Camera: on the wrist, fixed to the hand. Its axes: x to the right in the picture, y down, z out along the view.
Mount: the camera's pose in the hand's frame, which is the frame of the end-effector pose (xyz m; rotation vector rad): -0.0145 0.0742 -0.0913 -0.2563 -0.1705 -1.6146
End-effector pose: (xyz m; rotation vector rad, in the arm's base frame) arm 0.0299 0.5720 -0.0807 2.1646 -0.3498 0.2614
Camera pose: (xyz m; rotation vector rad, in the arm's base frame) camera -0.0144 0.6077 0.0233 1.6027 1.1931 -0.8188
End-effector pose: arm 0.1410 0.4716 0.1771 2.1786 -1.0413 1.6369
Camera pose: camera 0.0225 0.4750 0.1792 1.8819 0.5245 0.4817
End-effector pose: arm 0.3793 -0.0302 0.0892 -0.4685 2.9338 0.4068
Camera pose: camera 0.3601 0.0157 0.1968 -2.2504 1.4838 0.4580
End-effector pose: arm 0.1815 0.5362 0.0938 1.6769 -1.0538 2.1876
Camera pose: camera 0.0761 0.5436 0.0400 1.5691 0.1679 0.8014
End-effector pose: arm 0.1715 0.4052 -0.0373 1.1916 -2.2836 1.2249
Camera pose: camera 0.1115 0.5073 -0.0323 2.2034 -0.7659 0.1619
